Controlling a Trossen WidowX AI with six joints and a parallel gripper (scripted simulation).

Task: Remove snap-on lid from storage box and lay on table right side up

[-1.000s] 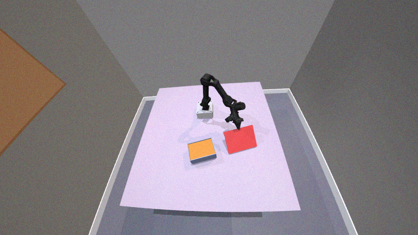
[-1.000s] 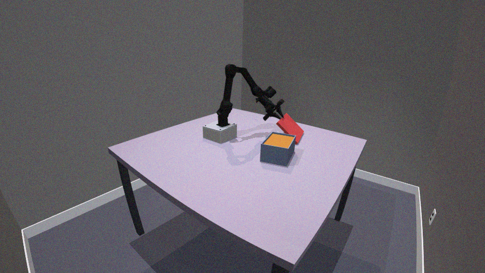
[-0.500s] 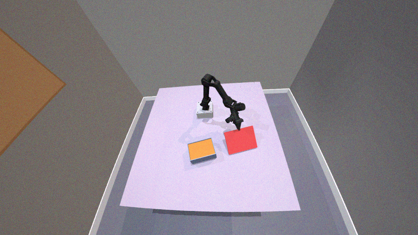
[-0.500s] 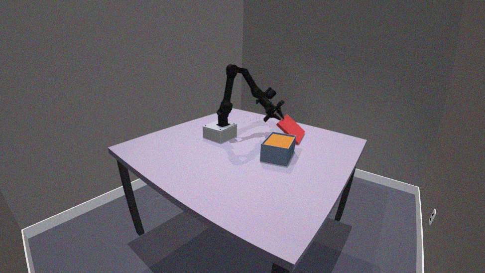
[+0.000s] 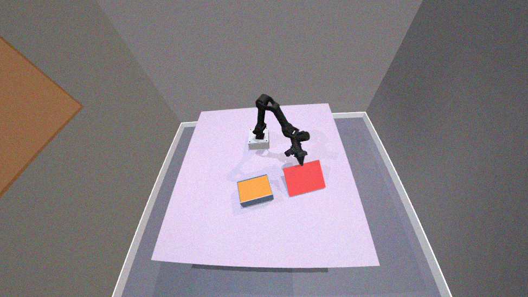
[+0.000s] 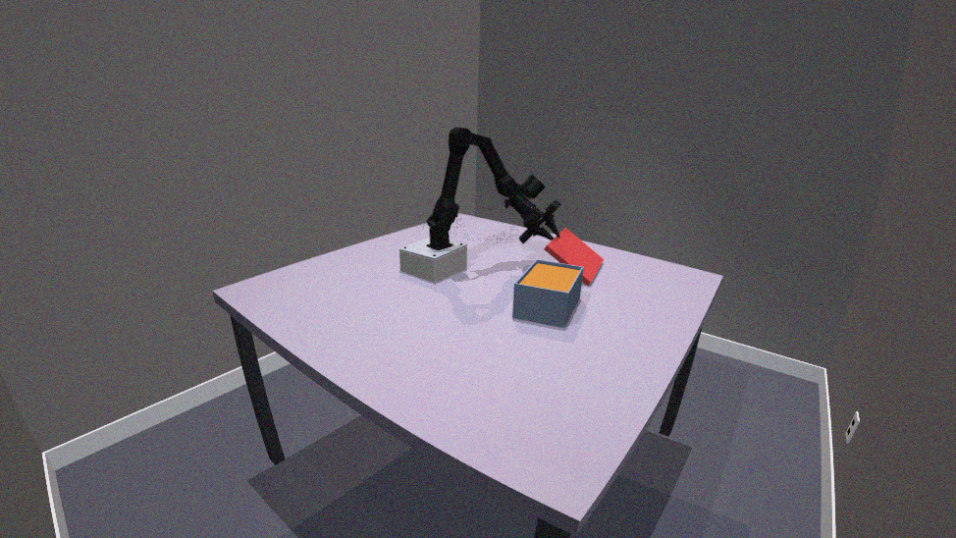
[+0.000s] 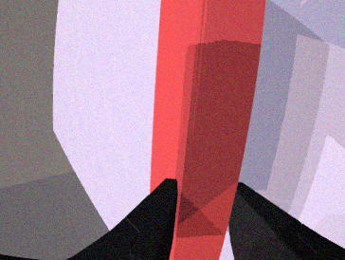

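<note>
The red lid lies 7 cm ahead of my gripper tip, 4 cm below it and 3 cm to the left of it. Round my gripper tip: storage box (28 cm to the right, 20 cm ahead, 5 cm below).
</note>
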